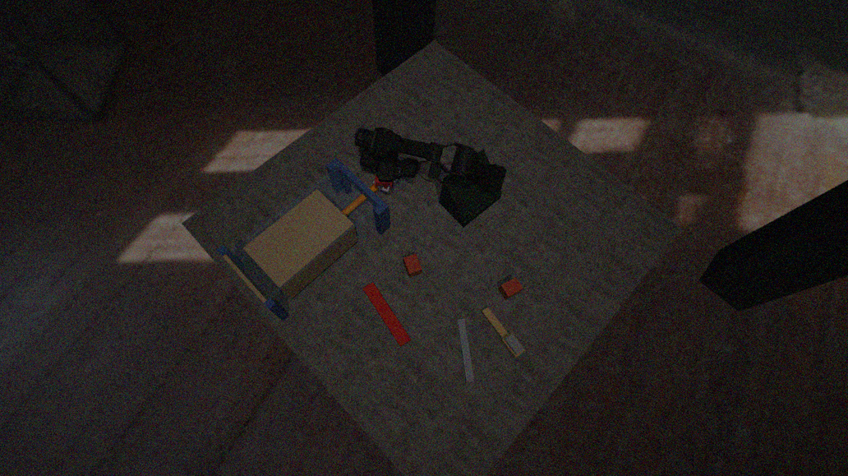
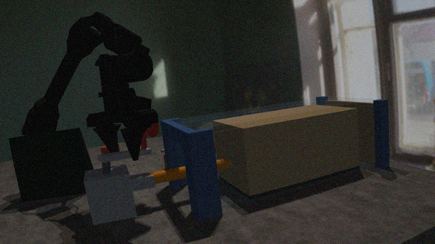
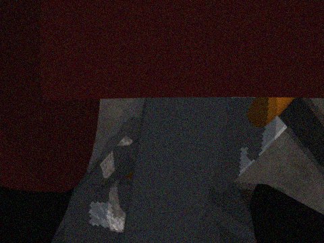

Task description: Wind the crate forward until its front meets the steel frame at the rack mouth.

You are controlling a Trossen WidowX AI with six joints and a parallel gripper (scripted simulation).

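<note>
The red knob lies 5 cm ahead of my gripper tip, 3 cm to the left of it and 4 cm above it. From my gripper tip the other things lie so: crank handle 1 cm ahead, 1 cm to the left, 2 cm above; then blue frame 11 cm ahead, 3 cm to the right; then grey winch 6 cm behind, 3 cm to the right, 7 cm below.
</note>
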